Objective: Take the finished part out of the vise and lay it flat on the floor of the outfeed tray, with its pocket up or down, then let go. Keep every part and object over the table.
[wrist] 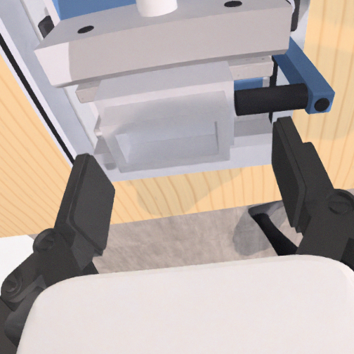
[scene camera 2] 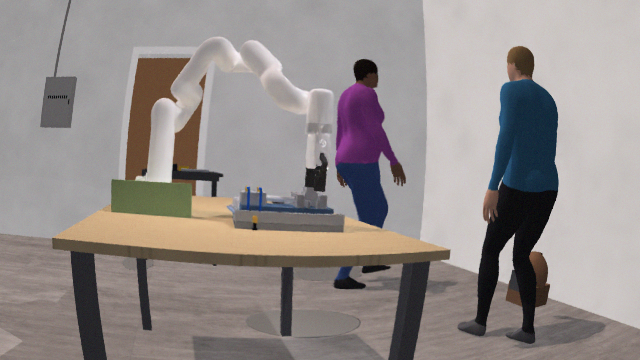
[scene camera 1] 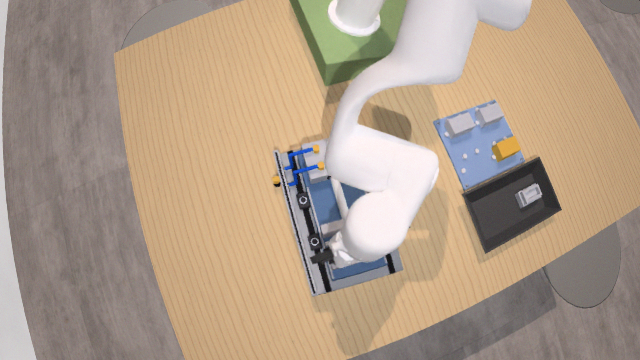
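Pixels of known places: gripper, fingertip midpoint: (scene camera 2: 314,190); arm's base at its link origin: (scene camera 2: 158,187) (scene camera 1: 353,16).
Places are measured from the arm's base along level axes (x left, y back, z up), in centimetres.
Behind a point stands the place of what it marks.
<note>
The finished part (wrist: 172,112), light grey with a rectangular pocket, sits in the vise (scene camera 1: 297,216) {x -27.1, y -37.9, z -5.9 cm} (scene camera 2: 289,221) {x -28.7, y -39.1, z -5.3 cm} (wrist: 170,47) against the thick jaw. The arm hides it in scene camera 1. My gripper (scene camera 2: 316,189) {x -19.3, y -48.5, z 2.8 cm} (wrist: 183,156) is open and empty, fingers pointing down low over the vise's jaw end. In the wrist view its fingertips stand wide, one to each side of the part and nearer the camera; neither visibly touches it. The black outfeed tray (scene camera 1: 500,222) {x 14.0, y -55.5, z -6.7 cm} stands at the right in scene camera 1, with another grey pocketed part (scene camera 1: 528,195) {x 23.0, y -52.8, z -4.6 cm} near its right end.
A black handle (wrist: 271,99) on a blue arm (wrist: 307,75) sticks out beside the part. Blue rods with orange knobs (scene camera 1: 316,149) {x -19.8, y -29.1, z 3.1 cm} rise at the vise's other end. A blue board (scene camera 1: 470,157) {x 13.2, y -39.0, z -7.1 cm} with two grey blocks and an orange block (scene camera 1: 506,148) {x 21.7, y -40.8, z -3.5 cm} adjoins the tray. The green base (scene camera 1: 345,60) {x -7.0, y -11.9, z 1.6 cm} (scene camera 2: 151,198) {x -11.1, y 1.7, z -2.7 cm} supports the arm.
</note>
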